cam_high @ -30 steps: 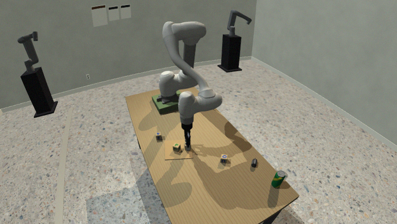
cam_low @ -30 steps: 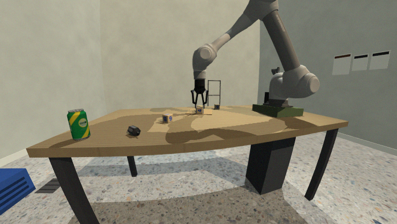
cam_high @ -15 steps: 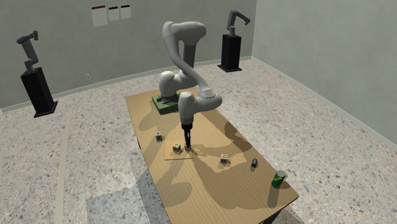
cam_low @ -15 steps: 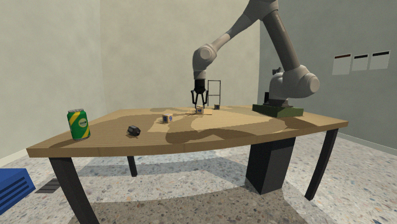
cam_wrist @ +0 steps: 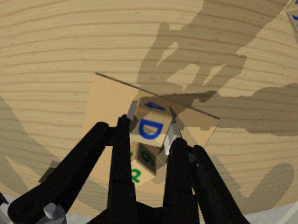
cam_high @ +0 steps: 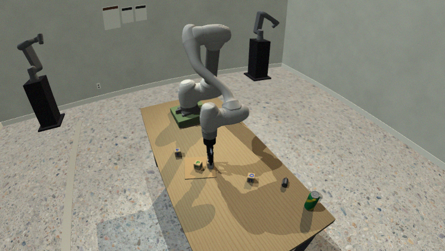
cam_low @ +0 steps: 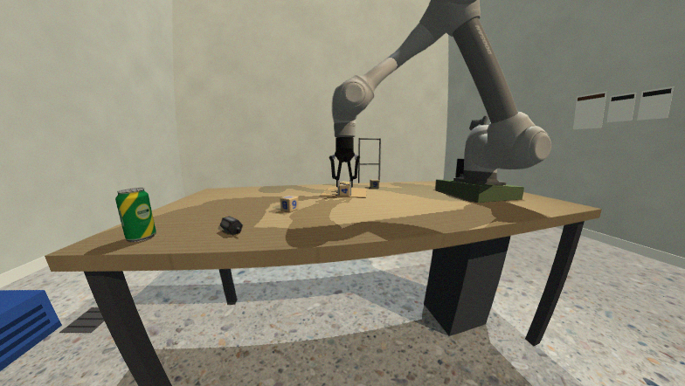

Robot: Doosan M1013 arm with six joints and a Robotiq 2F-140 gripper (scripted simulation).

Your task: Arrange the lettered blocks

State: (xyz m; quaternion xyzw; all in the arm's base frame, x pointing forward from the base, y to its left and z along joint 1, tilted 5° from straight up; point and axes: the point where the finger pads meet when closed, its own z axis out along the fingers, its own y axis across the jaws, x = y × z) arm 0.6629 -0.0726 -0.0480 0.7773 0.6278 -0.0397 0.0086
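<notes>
My hand is 1 cm above the D block. Also, from my hand: blue-lettered block: 22 cm ahead, 18 cm to the left, 1 cm below; then tan mat: 1 cm behind, 7 cm to the right, 3 cm below; then black object: 34 cm ahead, 37 cm to the left, 2 cm below.
</notes>
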